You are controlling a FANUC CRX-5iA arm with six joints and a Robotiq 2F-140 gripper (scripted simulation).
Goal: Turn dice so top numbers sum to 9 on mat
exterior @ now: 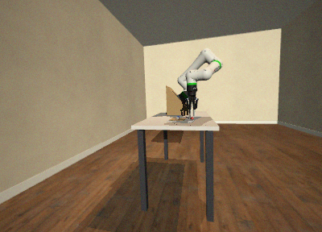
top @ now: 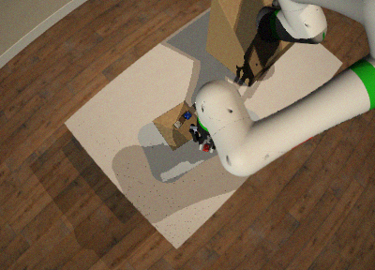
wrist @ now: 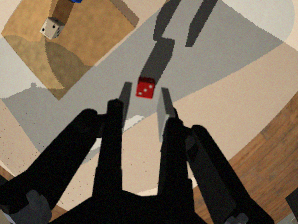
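Now: hand 5 cm above the red die. Round my hand: white die: 14 cm to the right, 5 cm below, 1 cm behind; then mat: 14 cm to the right, 6 cm below, 1 cm behind; then blue die: 13 cm to the right, 6 cm behind, 5 cm below.
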